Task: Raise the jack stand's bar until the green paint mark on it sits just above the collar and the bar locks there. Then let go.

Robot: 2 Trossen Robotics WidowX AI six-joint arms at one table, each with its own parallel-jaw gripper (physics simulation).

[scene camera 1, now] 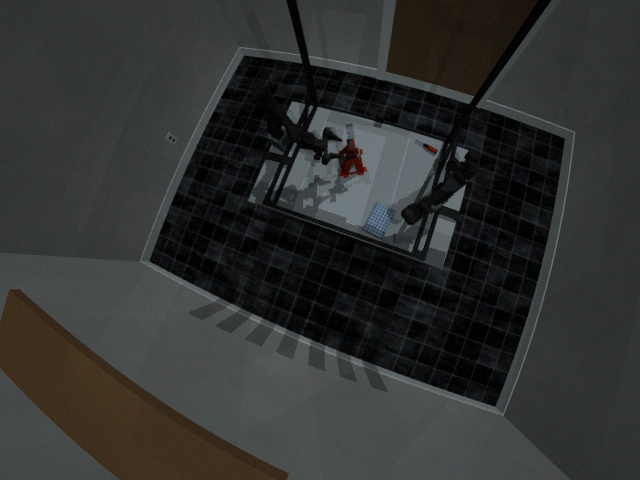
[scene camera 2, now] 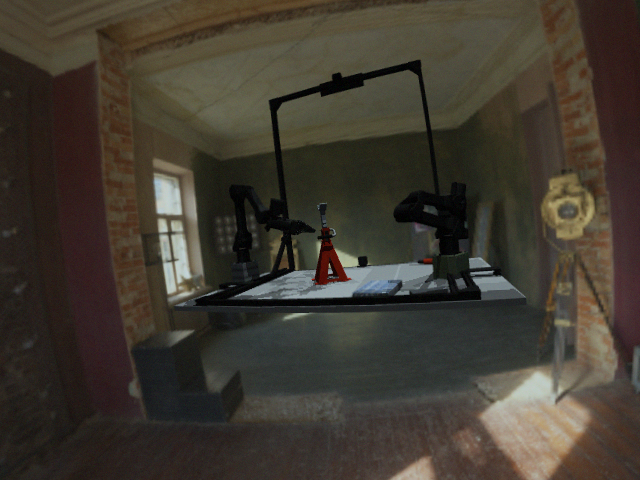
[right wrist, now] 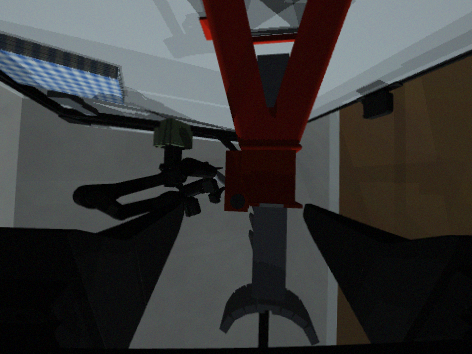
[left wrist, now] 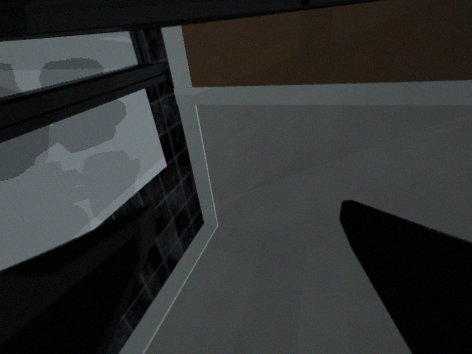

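Pixels of known places: left gripper, between the fingertips: (scene camera 2: 462, 223) (left wrist: 247, 212); right gripper, between the fingertips: (scene camera 1: 342, 148) (scene camera 2: 315, 231) (right wrist: 245, 208); left arm's base, origin of its link: (scene camera 2: 450, 253) (right wrist: 173, 147); right arm's base, origin of its link: (scene camera 1: 278, 134) (scene camera 2: 244, 262).
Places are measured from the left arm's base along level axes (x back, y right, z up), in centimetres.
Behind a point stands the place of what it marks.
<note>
The red jack stand (scene camera 1: 353, 166) {x -41.9, y -23.4, z -2.3 cm} (scene camera 2: 323, 268) {x -44.1, y -27.9, z -2.3 cm} (right wrist: 311, 65) {x -51.8, y -23.8, z 3.1 cm} stands upright on the table. Its grey bar (scene camera 1: 349, 132) {x -48.4, y -22.2, z 23.5 cm} (scene camera 2: 323, 217) {x -46.6, y -22.9, z 19.7 cm} (right wrist: 270, 245) {x -48.3, y -22.8, z 17.9 cm} rises from the red collar (right wrist: 262, 175) {x -47.8, y -23.7, z 11.6 cm} to a curved saddle (right wrist: 270, 300) {x -48.5, y -22.9, z 22.8 cm}. Notches show along one side of the bar; no green mark can be made out. My right gripper (scene camera 1: 348, 147) {x -48.1, y -27.2, z 14.1 cm} (scene camera 2: 318, 234) {x -48.1, y -27.2, z 14.1 cm} (right wrist: 245, 208) {x -48.1, y -27.2, z 14.1 cm} is open, with its fingers on either side of the collar's top and the lower bar, apart from them in the right wrist view. My left gripper (scene camera 1: 409, 213) (left wrist: 247, 212) {x -6.7, y 23.7, z 9.9 cm} is open and empty, raised away from the stand.
A blue checked flat item (scene camera 1: 379, 219) {x -9.7, y -30.6, z -6.2 cm} (scene camera 2: 377, 288) {x -7.2, y -33.4, z -6.2 cm} (right wrist: 65, 77) {x -11.3, y -31.0, z -6.2 cm} lies near the front edge. A red-handled tool (scene camera 1: 430, 148) {x -25.9, y 20.9, z -6.3 cm} (scene camera 2: 425, 260) {x -26.3, y 20.5, z -6.6 cm} lies at the back right. A small black block (scene camera 1: 378, 124) {x -58.4, y 8.9, z -7.8 cm} (scene camera 2: 362, 260) {x -58.9, y 8.8, z -5.3 cm} (right wrist: 378, 104) {x -59.8, y 8.2, z -5.2 cm} is at the back edge. A black frame (scene camera 2: 278, 155) {x -93.2, y -16.1, z 60.5 cm} rises over the table.
</note>
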